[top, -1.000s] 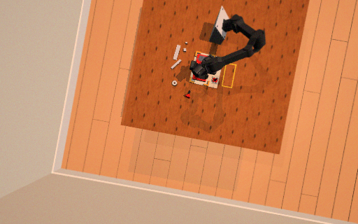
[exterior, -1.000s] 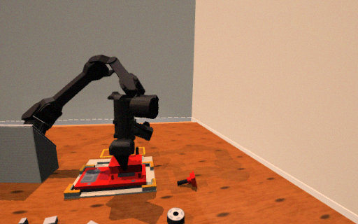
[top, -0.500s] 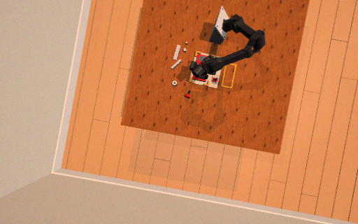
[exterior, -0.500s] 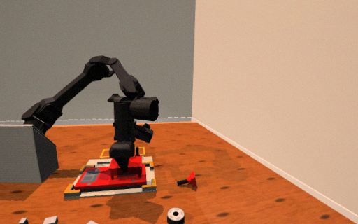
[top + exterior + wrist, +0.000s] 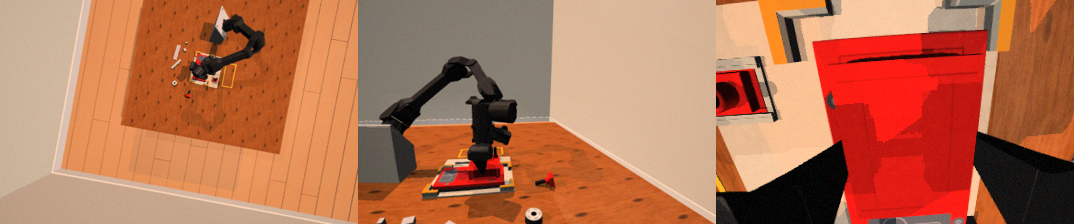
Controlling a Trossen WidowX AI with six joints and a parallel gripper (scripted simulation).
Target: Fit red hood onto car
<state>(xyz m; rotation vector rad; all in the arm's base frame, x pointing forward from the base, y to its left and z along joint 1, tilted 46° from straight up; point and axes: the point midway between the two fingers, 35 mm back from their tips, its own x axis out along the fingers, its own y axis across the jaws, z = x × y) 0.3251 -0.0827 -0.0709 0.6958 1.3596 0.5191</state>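
The red hood lies 10 mm above my gripper tip. From my gripper tip the other things lie so: grey engine block 20 mm below.
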